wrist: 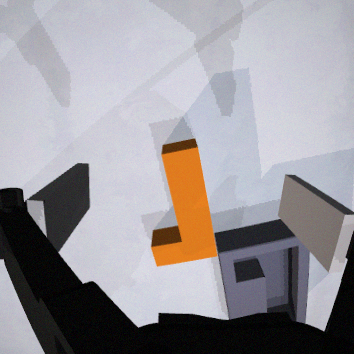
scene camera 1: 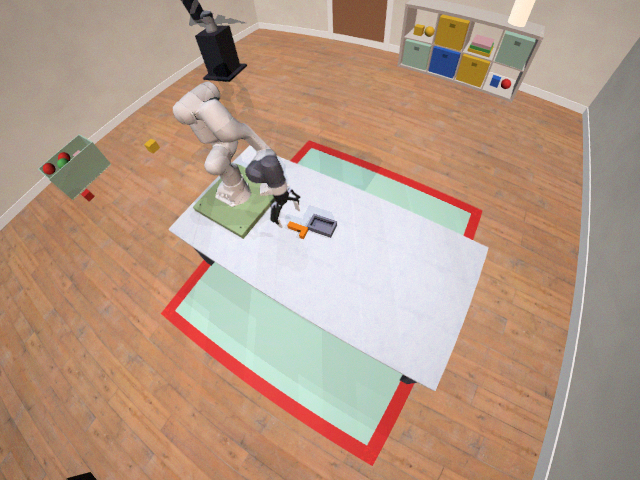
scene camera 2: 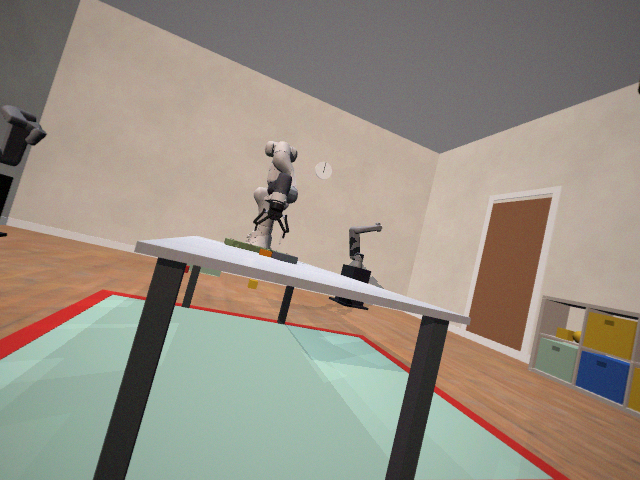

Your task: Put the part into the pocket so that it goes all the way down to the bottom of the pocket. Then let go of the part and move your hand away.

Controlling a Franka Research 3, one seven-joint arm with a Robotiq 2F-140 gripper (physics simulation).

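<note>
An orange L-shaped part (scene camera 1: 297, 227) (scene camera 2: 265, 252) (wrist: 191, 205) lies flat on the table, outside the pocket. Its outer corner is at or very near a corner of the dark grey block with the pocket (scene camera 1: 322, 231) (scene camera 2: 284, 256) (wrist: 242, 295). The pocket is an L-shaped recess, and no part shows in it; its near end is hidden in the wrist view. My gripper (scene camera 1: 288, 215) (scene camera 2: 270, 230) (wrist: 187, 190) is wide open and empty, above the table. In the wrist view the part shows between the two fingers, and the right finger overlaps the block's edge.
The white table (scene camera 1: 382, 268) (scene camera 2: 206, 256) carries the green base plate (scene camera 1: 242, 229) (scene camera 2: 235, 242) under the arm. A shelf unit (scene camera 1: 473, 14), a second robot on a black pedestal (scene camera 1: 218, 51) and a green bin with balls (scene camera 1: 80, 173) stand away from the table.
</note>
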